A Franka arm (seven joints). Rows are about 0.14 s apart.
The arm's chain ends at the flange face. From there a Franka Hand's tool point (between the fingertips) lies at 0.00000 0.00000 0.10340 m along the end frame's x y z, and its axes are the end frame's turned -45 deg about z.
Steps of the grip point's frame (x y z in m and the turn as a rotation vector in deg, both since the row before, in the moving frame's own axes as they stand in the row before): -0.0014, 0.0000, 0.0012, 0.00, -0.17, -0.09; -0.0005, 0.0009, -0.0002, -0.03, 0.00, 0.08; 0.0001, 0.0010, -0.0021, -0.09, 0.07, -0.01; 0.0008, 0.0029, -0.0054, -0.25, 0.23, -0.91; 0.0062, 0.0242, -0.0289, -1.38, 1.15, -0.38; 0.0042, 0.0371, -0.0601, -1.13, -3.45, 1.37
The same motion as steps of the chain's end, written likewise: -0.0008, 0.0008, 0.0012, -0.12, -0.12, -0.09; 0.0002, 0.0010, -0.0002, -0.02, 0.02, 0.08; 0.0006, 0.0006, -0.0021, -0.01, 0.11, -0.01; 0.0020, 0.0015, -0.0054, -0.01, 0.34, -0.91; 0.0183, 0.0124, -0.0288, -0.16, 1.79, -0.38; 0.0322, 0.0175, -0.0599, -3.24, -1.64, 1.37
